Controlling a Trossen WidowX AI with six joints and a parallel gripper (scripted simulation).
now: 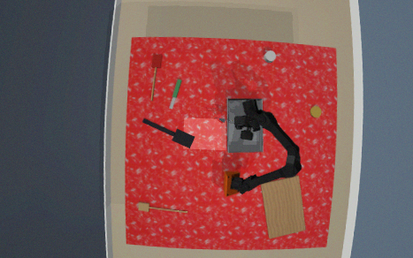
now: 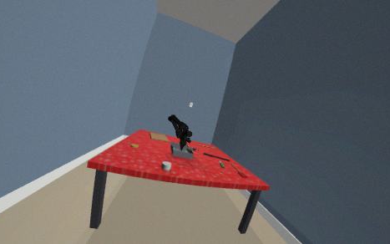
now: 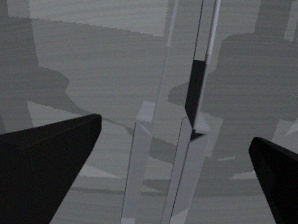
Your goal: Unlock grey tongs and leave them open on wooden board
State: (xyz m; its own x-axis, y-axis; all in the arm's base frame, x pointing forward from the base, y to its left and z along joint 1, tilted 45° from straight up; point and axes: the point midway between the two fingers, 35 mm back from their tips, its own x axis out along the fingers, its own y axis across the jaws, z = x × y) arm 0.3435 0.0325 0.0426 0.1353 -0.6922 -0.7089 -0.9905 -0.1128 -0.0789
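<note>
My gripper tip is now 2 cm past the grey roasting tin and 1 cm above it. The rest, counted from my gripper tip: white cylinder: 42 cm ahead, 9 cm to the right, 2 cm below; black spatula: 41 cm to the left, 13 cm behind, 4 cm below; yellow lock piece: 8 cm to the left, 3 cm above, 1 cm behind.
</note>
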